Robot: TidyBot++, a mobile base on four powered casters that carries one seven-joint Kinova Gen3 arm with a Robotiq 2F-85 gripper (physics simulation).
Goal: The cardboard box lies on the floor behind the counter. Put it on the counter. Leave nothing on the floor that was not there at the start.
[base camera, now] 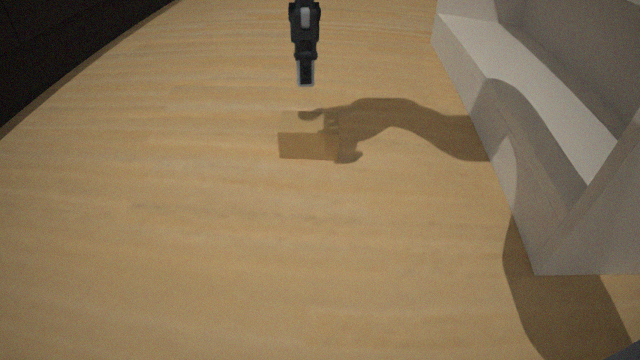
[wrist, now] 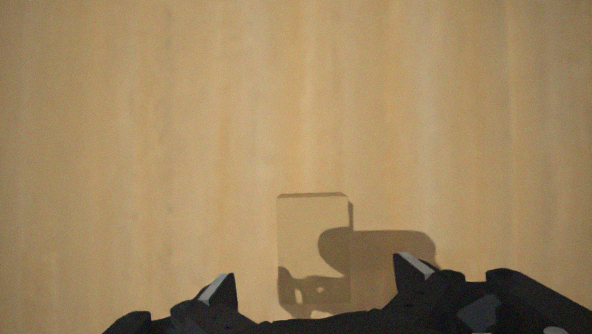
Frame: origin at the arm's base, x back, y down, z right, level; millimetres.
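Where they show: gripper, fingertip midpoint: (base camera: 304, 70) (wrist: 315, 281).
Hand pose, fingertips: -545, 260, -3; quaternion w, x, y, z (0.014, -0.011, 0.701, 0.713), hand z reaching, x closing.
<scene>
After its pixels a point has its place, as x, y, z.
The cardboard box (base camera: 301, 145) {-517, 370, -8} (wrist: 304, 220) {-542, 347, -22} lies flat on the wooden floor, its colour close to the floor's. The arm's shadow falls across part of it. My gripper (base camera: 305, 84) {-545, 260, -3} (wrist: 315, 281) {-545, 260, -3} is open and empty, pointing down. It hangs above the box with a gap. In the wrist view the box's long sides run away from the gripper, between the two fingertips, and its near end is partly hidden by the gripper body. I cannot tell whether the pale structure at the right is the counter, and its top does not show.
A pale grey structure (base camera: 539, 75) {-680, 297, 475} with a low ledge and upright panels stands along the right side in the base camera view, some way from the box. A dark surface (base camera: 60, 45) {-931, 316, -693} runs along the upper left. The arm's shadow stretches between the box and the pale structure.
</scene>
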